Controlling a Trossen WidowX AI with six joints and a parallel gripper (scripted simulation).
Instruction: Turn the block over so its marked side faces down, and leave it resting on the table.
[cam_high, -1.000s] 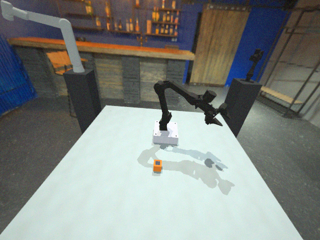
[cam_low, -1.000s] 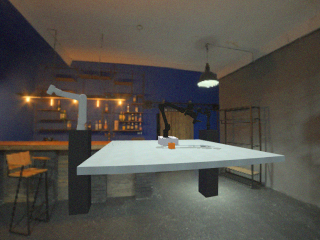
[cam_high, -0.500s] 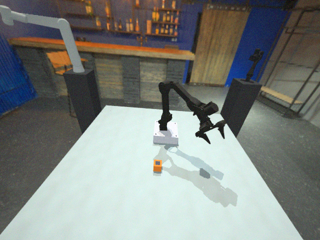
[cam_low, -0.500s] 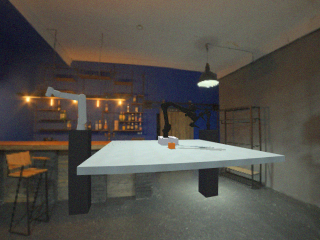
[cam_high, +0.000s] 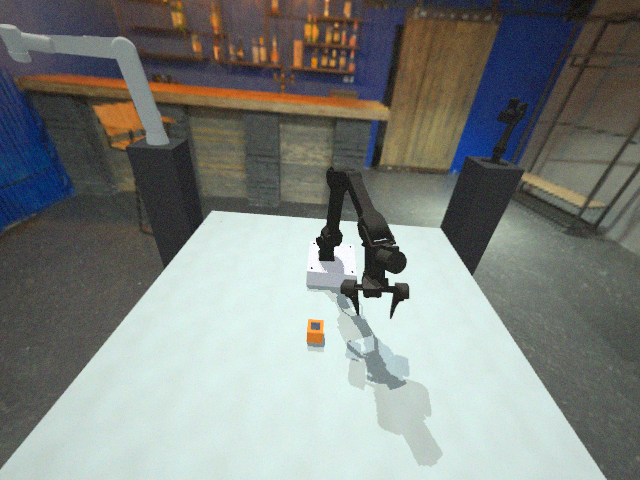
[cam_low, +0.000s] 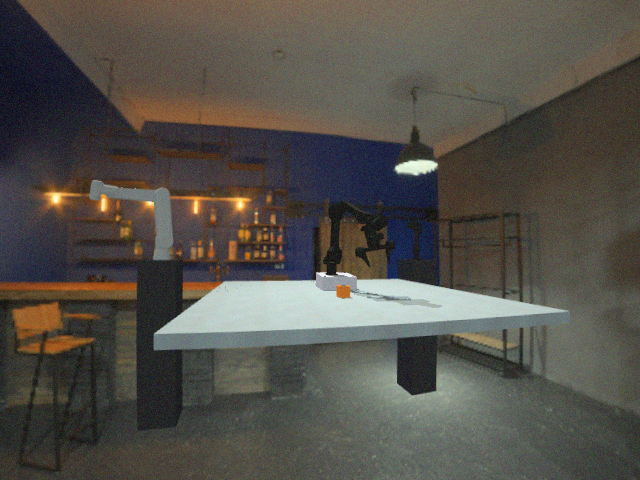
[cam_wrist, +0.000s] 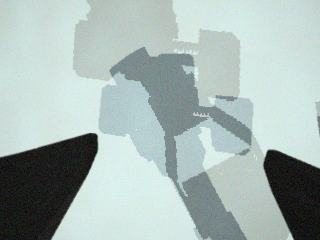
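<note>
Now: gripper tip 4 cm past the orange block, 16 cm to the left of it and 11 cm above it.
</note>
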